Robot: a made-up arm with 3 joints.
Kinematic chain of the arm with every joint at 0, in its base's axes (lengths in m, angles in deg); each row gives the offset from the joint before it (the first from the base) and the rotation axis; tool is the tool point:
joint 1: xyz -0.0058 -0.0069 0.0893 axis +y
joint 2: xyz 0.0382 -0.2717 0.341 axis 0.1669 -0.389 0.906
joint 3: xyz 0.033 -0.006 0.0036 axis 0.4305 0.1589 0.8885
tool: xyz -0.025 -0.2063 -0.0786
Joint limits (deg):
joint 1: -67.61..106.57
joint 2: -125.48..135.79
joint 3: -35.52..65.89
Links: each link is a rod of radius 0.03 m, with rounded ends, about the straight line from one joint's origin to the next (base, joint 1, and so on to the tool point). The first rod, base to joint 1, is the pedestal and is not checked.
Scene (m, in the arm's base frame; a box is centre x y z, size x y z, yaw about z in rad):
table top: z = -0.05
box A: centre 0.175 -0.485 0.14 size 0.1 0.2 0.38 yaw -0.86
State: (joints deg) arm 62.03 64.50 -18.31
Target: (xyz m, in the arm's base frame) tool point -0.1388 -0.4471 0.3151
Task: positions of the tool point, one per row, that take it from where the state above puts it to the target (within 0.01 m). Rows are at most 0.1 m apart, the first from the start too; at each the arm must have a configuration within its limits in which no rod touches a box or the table.
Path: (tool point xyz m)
1: 0.3601 -0.3774 0.0755
2: 0.3659 -0.3462 0.1159
3: 0.3597 -0.3122 0.1595
4: 0.3404 -0.2771 0.2034
5: 0.3081 -0.2422 0.2445
6: 0.2602 -0.2812 0.3056
7: 0.1944 -0.3197 0.3535
8: 0.1146 -0.3567 0.3819
9: 0.0270 -0.3910 0.3862
10: -0.0604 -0.4214 0.3638
11: -0.1388 -0.4471 0.3151

